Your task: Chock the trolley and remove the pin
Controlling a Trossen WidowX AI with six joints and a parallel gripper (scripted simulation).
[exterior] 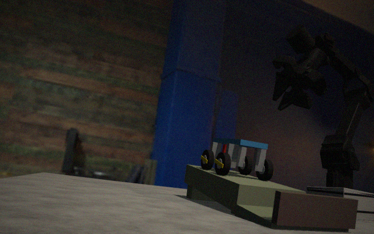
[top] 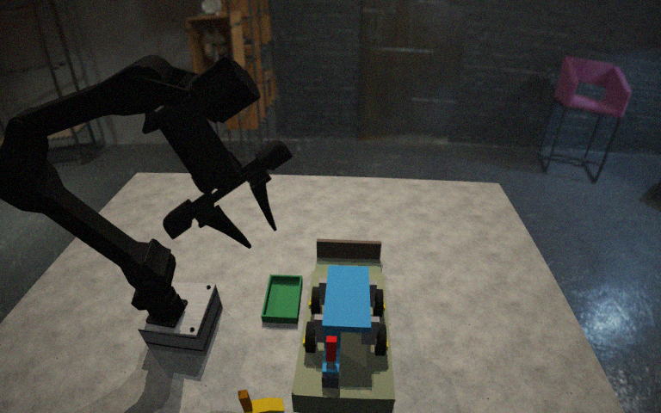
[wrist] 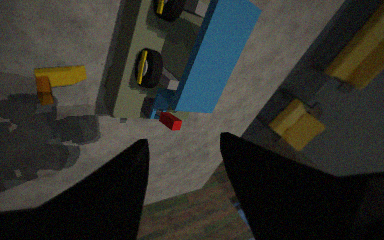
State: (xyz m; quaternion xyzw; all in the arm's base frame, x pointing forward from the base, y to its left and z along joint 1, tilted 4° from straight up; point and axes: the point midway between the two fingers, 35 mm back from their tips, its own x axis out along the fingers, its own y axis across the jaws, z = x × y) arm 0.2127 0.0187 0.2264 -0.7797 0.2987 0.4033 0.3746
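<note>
The yellow chock lies 12 cm to the right of my gripper tip and 26 cm below it. Round my gripper tip: trolley: 12 cm ahead, 2 cm to the left, 16 cm below; ramp: 12 cm ahead, 2 cm to the left, 23 cm below; red-headed stop pin: 11 cm ahead, 8 cm to the right, 14 cm below.
</note>
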